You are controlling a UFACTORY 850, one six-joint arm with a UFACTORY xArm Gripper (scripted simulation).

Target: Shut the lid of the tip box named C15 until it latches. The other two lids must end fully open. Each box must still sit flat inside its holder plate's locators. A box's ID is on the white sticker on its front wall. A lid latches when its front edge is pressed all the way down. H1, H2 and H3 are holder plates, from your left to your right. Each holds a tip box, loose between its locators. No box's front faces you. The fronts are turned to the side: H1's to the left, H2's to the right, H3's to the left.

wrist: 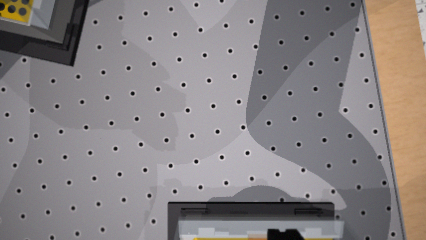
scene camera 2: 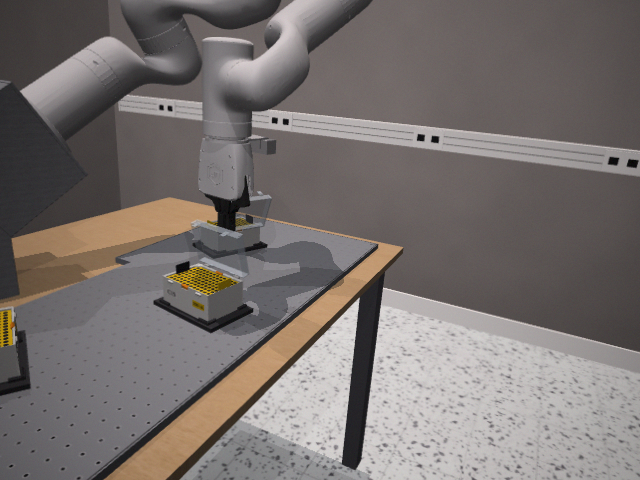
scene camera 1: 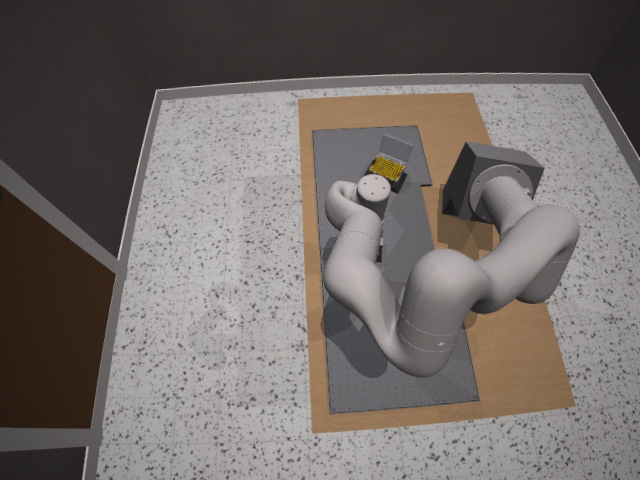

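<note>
I can see a tip box [scene camera 2: 216, 305]. And I can see a tip box [scene camera 1: 393, 183] as well.
</note>
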